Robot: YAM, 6 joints.
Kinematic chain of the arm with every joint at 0, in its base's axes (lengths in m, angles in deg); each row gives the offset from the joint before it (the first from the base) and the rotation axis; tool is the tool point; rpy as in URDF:
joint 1: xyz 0 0 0.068 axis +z
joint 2: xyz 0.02 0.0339 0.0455 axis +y
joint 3: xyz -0.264 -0.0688 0 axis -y
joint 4: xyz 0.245 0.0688 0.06 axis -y
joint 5: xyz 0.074 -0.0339 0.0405 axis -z
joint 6: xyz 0.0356 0 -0.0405 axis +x
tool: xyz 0 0 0 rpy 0 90 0
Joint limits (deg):
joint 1: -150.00..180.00
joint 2: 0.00..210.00
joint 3: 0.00..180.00
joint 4: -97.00..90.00
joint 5: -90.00..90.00
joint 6: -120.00..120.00
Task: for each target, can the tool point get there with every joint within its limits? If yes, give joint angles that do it. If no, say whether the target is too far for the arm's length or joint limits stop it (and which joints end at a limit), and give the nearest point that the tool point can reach.
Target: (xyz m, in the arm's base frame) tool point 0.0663 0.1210 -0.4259
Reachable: no: joint limits stop it (at a limit: joint 2) | nearest point 0.0739 0.1349 -0.3677 | short by 0.060 m
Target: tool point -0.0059 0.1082 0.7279
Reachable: yes | joints 95.88 98.32 160.42 34.00 8.35 -95.61
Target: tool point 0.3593 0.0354 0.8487
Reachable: no: too far | nearest point 0.2820 0.0278 0.6812 | short by 0.185 m
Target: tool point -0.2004 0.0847 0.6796
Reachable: yes | joints -19.95 70.54 163.47 42.54 -18.34 23.18
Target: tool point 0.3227 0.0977 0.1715
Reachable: yes | joints 22.46 99.54 51.33 5.15 67.92 24.29
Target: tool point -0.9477 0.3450 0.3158
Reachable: no: too far | nearest point -0.5949 0.2166 0.2390 | short by 0.383 m
